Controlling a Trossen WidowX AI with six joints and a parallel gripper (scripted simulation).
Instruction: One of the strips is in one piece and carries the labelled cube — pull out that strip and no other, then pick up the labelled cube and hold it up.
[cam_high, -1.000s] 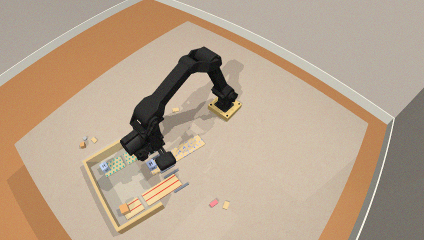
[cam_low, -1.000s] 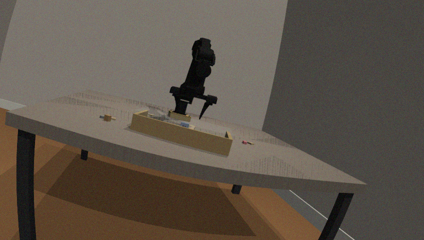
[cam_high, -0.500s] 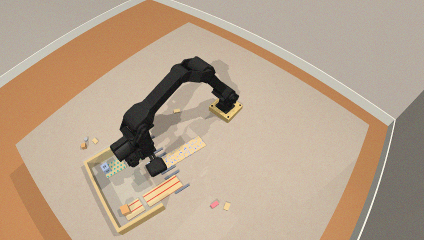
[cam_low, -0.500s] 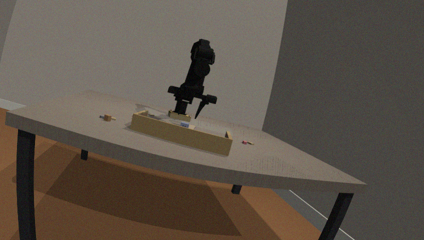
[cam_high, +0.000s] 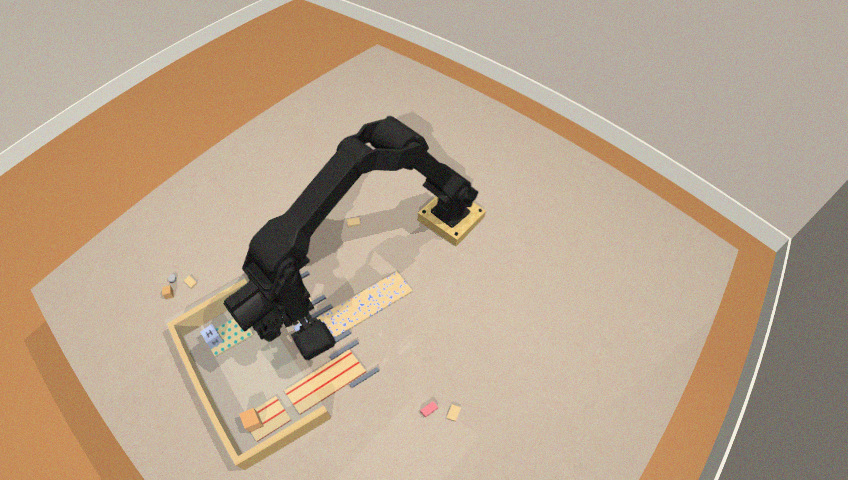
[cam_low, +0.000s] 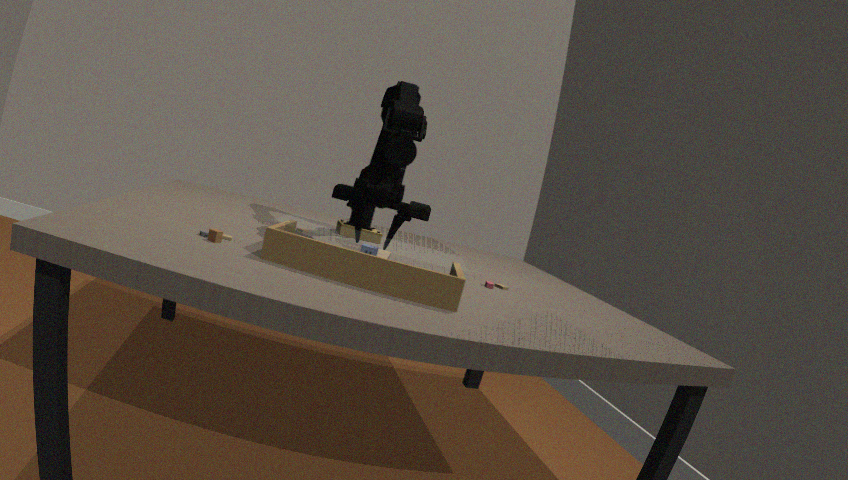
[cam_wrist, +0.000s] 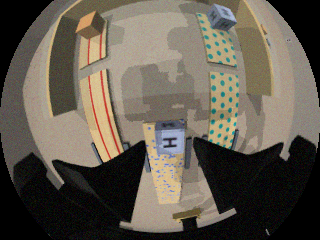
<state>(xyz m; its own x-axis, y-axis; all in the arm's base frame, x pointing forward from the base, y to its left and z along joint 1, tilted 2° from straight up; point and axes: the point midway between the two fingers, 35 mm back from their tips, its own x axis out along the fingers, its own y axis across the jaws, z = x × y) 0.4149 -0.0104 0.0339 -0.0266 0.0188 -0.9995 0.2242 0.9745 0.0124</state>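
Right now my gripper tip is 9 cm to the right of the red-lined strip, 4 cm short of it and 3 cm above it. From my gripper tip the other things lie so: pink block 27 cm to the left, 6 cm behind, 3 cm below.
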